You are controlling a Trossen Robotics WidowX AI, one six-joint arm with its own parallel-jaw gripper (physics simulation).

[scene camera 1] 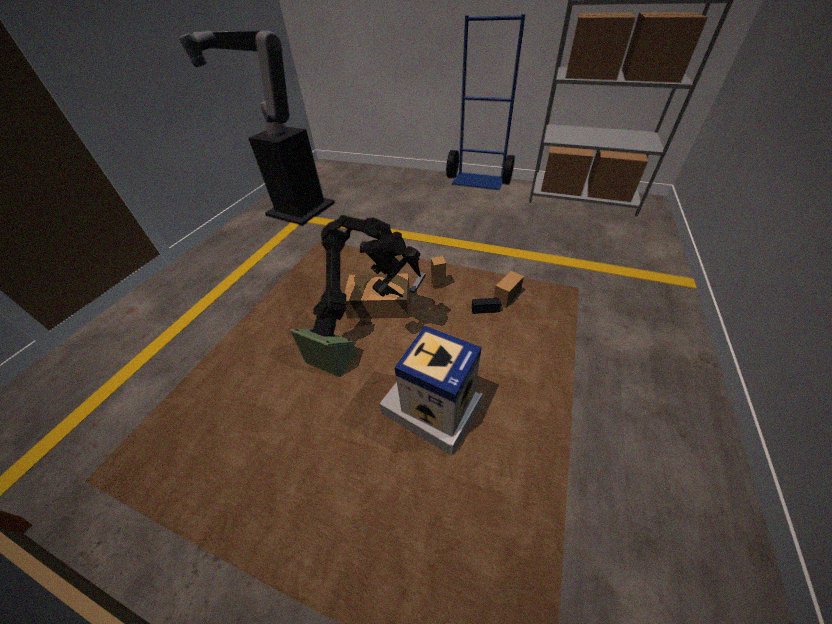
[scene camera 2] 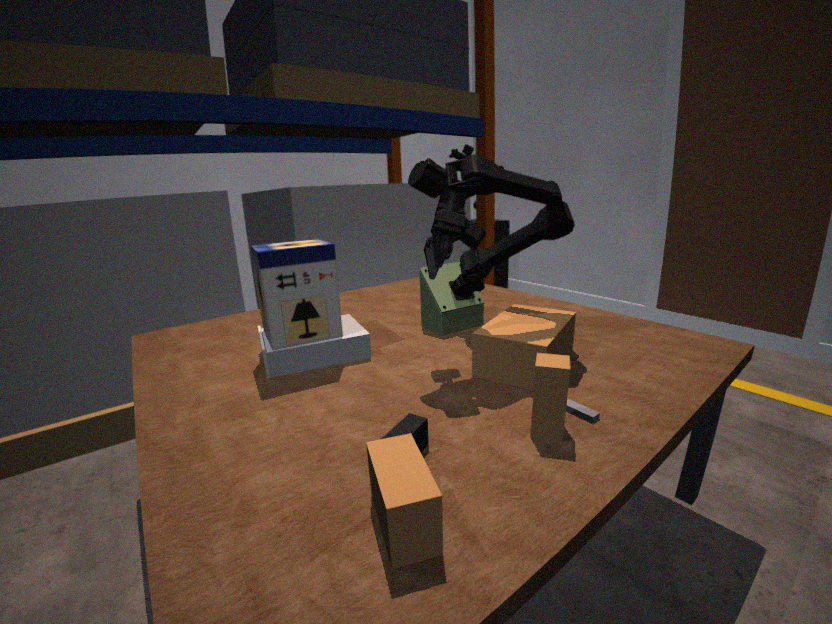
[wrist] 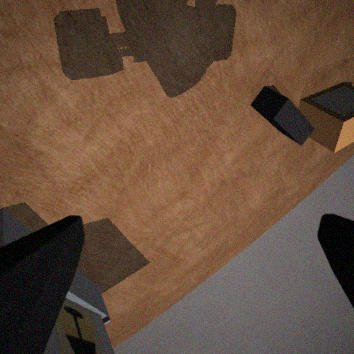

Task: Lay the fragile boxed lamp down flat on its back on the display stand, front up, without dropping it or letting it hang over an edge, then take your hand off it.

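Where they show: gripper, fingertip midpoint: [scene camera 1: 411,286] [scene camera 2: 434,273] [wrist: 203,226]; arm's base at its link origin: [scene camera 1: 322,333] [scene camera 2: 461,290].
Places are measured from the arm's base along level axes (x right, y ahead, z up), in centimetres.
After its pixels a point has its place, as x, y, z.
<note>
The boxed lamp [scene camera 1: 436,386] @[11.0, 50.0, 17.6] [scene camera 2: 302,298] @[-5.0, 47.0, 6.3] is a white carton with a blue band round its top. It stands on the display stand [scene camera 1: 416,427] @[12.8, 44.2, -6.0] [scene camera 2: 319,357] @[-6.1, 45.0, -8.3], a low pale grey block. Its top face bears a yellow panel with a lamp picture. In the scene camera 2 view, a side face shows an upright lamp picture and arrows pointing left. Part of the box [wrist: 82,330] @[-4.9, 47.9, -0.1] shows at the lower left of the wrist view, partly hidden by a finger. My gripper [scene camera 1: 405,285] @[-23.7, 23.2, 11.9] [scene camera 2: 444,260] @[-23.7, 23.2, 11.9] [wrist: 203,226] @[-23.7, 23.2, 11.9] is open and empty, above the table and well apart from the box.
A large tan block [scene camera 1: 376,305] @[-23.3, 6.8, -3.8] [scene camera 2: 510,349] @[-36.5, 13.5, -3.0] lies near the arm's green base [scene camera 1: 325,352] @[7.1, 7.8, 1.8] [scene camera 2: 451,315] @[-3.9, 6.2, -5.6]. A small upright tan block [scene camera 1: 438,272] @[-50.4, 20.5, -2.2] [scene camera 2: 551,396] @[-54.7, 21.1, -3.0], another tan block [scene camera 1: 509,287] @[-53.8, 50.1, -2.1] [scene camera 2: 406,497] @[-62.6, 50.7, -2.1] and a black block [scene camera 1: 485,306] @[-44.6, 44.0, -7.2] [wrist: 282,115] @[-43.9, 40.4, -6.0] are on the table [scene camera 1: 302,483] @[40.0, 22.6, -11.0] [scene camera 2: 235,470] @[-36.1, 67.2, -11.0].
</note>
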